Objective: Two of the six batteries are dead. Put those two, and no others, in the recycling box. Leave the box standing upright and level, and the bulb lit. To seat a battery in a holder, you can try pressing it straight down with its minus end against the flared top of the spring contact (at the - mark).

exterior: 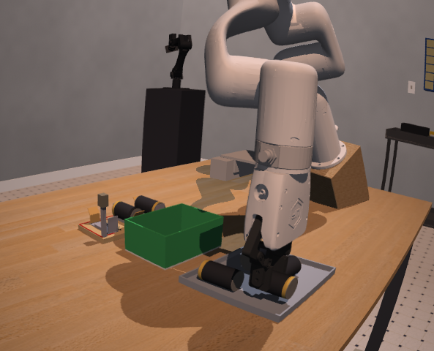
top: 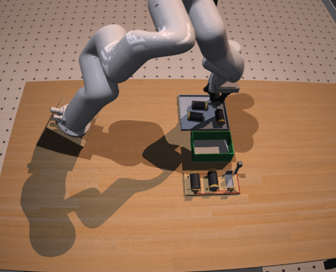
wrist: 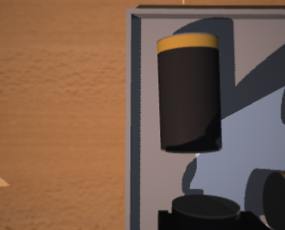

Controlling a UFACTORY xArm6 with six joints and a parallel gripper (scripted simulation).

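The grey tray is 60 mm behind my hand, 50 mm below it and 30 mm to the right of it. Round my hand: green recycling box (210 mm to the right, 80 mm behind, 30 mm below).
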